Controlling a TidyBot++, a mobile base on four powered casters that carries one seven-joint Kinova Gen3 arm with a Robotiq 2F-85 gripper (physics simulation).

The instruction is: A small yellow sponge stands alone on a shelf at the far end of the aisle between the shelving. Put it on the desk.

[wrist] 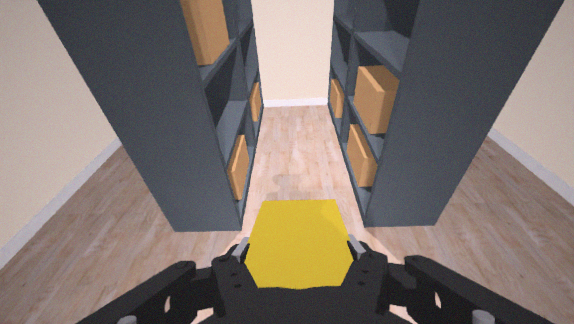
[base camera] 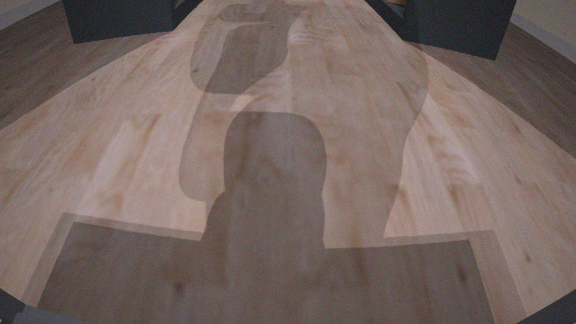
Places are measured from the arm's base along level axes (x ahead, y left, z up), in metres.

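Pixels of known places: gripper, fingertip midpoint: [wrist: 298,249].
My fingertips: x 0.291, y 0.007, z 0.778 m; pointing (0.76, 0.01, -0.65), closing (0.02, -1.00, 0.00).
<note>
Behind a point stands the place of what it marks.
The yellow sponge [wrist: 299,243] {z 0.799, x 0.282, y 0.006 m} is between the fingertips in the wrist view, at the lower middle, with a fingertip pad against its left and right sides. My gripper [wrist: 298,249] {z 0.778, x 0.291, y 0.007 m} is shut on it and holds it up in the air, above the floor. The gripper does not show in the base view; a shadow of the arm lies on the floor there. The desk does not show in either view.
A left shelving unit [wrist: 135,125] {z 0.425, x 1.109, y 0.739 m} [base camera: 120,20] {z -0.329, x 1.111, y 0.605 m} and a right shelving unit [wrist: 450,125] {z 0.361, x 1.137, y -0.685 m} [base camera: 457,27] {z -0.296, x 1.136, y -0.639 m} stand ahead, with the aisle floor [wrist: 297,145] {z -0.397, x 2.092, y 0.009 m} between them. Brown boxes stand on their shelves. A pale wall [wrist: 294,50] {z 0.263, x 2.990, y 0.019 m} closes the aisle's far end.
</note>
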